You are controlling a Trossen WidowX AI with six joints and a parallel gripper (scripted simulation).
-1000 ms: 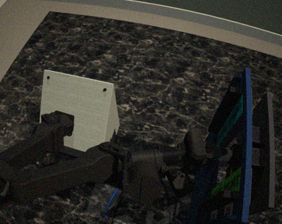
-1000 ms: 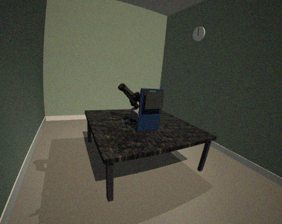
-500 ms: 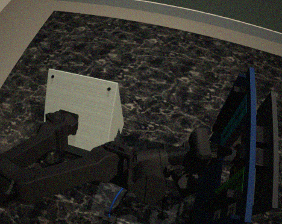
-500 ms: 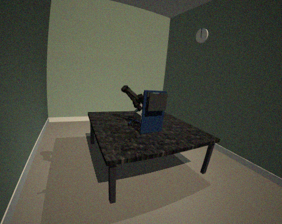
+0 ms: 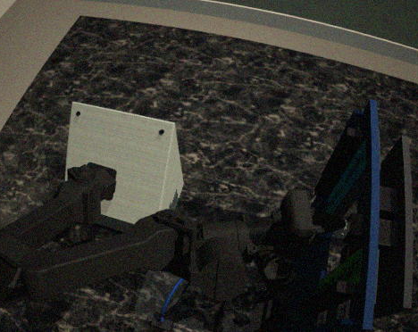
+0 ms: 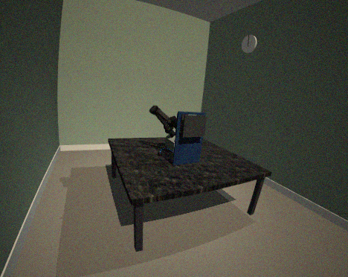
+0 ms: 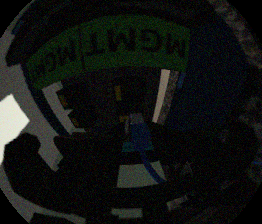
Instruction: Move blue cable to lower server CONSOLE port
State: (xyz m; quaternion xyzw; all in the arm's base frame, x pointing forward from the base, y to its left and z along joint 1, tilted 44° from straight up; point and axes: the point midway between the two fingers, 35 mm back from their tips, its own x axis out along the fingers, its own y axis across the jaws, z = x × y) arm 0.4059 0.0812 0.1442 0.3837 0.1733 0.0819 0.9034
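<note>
The blue plug is 10 mm above my gripper tip.
</note>
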